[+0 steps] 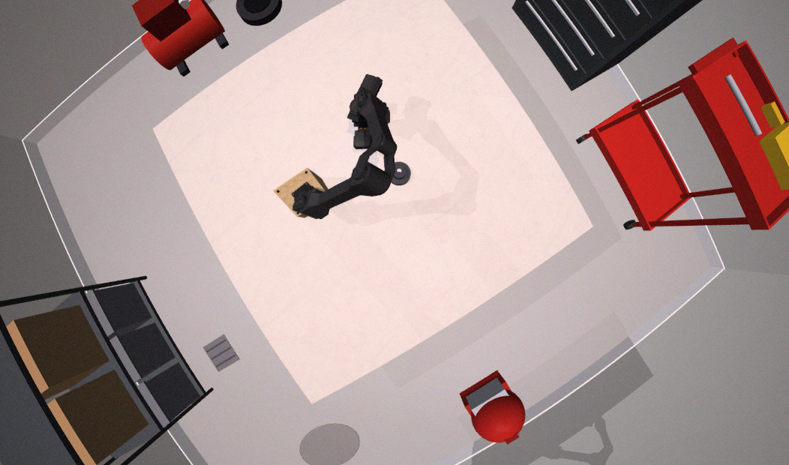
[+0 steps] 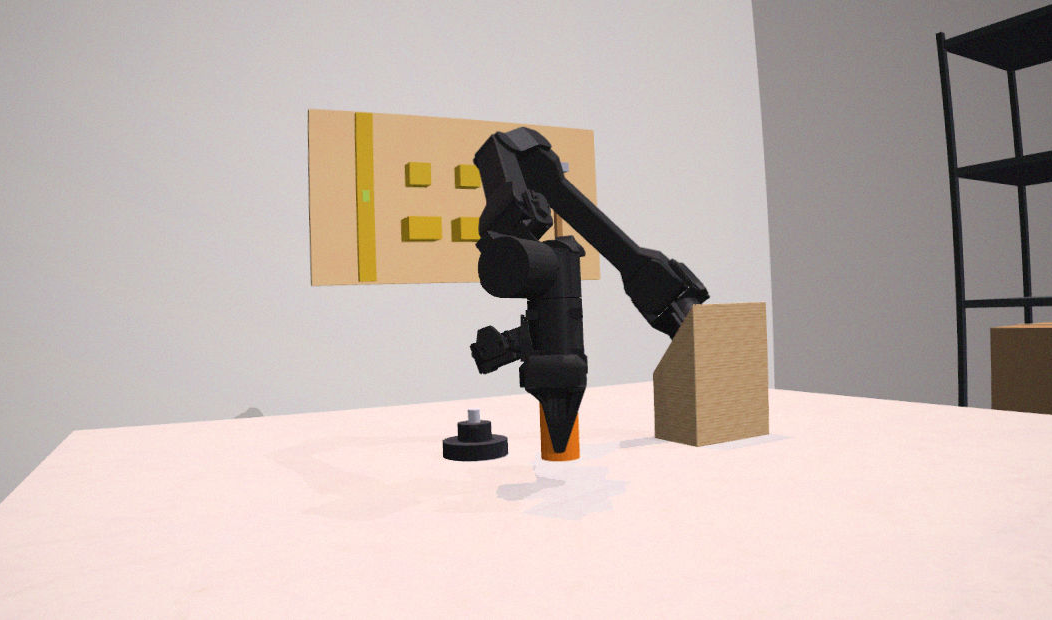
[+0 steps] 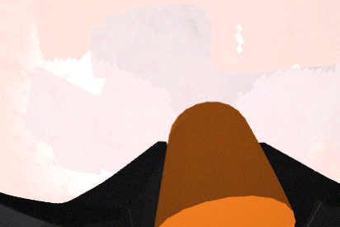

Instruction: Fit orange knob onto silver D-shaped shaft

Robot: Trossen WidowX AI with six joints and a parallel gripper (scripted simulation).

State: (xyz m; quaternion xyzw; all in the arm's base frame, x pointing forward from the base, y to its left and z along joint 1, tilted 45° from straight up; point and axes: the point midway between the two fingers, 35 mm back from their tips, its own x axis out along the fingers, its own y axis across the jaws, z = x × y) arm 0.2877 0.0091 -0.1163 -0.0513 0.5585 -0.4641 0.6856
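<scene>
Now: gripper tip 200 mm to the left of the pedestal and 10 mm above it. Round my gripper tip: knob (30 mm above).
</scene>
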